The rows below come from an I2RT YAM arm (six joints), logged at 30 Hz.
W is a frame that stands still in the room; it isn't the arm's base.
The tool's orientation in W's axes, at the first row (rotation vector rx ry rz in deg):
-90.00, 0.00, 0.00
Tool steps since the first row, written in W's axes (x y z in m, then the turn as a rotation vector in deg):
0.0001, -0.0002, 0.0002, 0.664, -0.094, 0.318
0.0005, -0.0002, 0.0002, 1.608, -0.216, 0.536
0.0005, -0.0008, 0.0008, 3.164, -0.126, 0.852
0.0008, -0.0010, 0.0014, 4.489, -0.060, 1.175
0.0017, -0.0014, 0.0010, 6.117, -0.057, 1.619
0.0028, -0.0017, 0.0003, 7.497, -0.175, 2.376
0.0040, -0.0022, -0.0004, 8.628, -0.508, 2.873
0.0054, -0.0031, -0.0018, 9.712, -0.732, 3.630
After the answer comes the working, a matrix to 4 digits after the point.
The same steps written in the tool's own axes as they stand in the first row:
0.0001, -0.0002, -0.0002, 0.664, -0.318, -0.094
0.0005, -0.0002, -0.0002, 1.608, -0.536, -0.216
0.0005, -0.0008, -0.0008, 3.164, -0.852, -0.126
0.0008, -0.0014, -0.0010, 4.489, -1.175, -0.060
0.0017, -0.0010, -0.0014, 6.117, -1.619, -0.057
0.0028, -0.0003, -0.0017, 7.497, -2.376, -0.175
0.0040, 0.0004, -0.0022, 8.628, -2.873, -0.508
0.0054, 0.0018, -0.0031, 9.712, -3.630, -0.732

The tool's axes in the first row as the columns of a matrix, in W's axes (rounded; the answer above uses it unrounded):
1.0000, 0.0000, 0.0000
0.0000, 0.0000, 1.0000
0.0000, -1.0000, 0.0000

